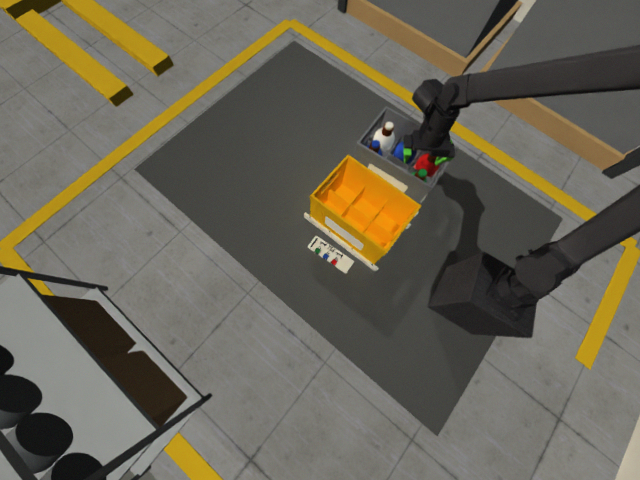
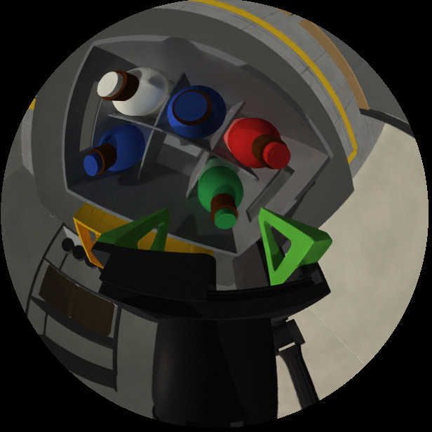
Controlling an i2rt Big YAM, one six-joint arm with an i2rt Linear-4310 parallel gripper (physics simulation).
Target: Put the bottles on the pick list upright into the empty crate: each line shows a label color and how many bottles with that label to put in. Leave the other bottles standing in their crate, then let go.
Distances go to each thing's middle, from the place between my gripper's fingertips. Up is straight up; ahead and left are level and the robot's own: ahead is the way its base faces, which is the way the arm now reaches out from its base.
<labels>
I see the green bottle (image 2: 220, 191) 3 cm behind my hand, 1 cm to the left of it and 9 cm below it. Also, from my hand: red bottle (image 2: 254, 142): 1 cm behind, 8 cm to the right, 9 cm below; then white bottle (image 2: 140, 91): 16 cm ahead, 5 cm to the right, 9 cm below.
</labels>
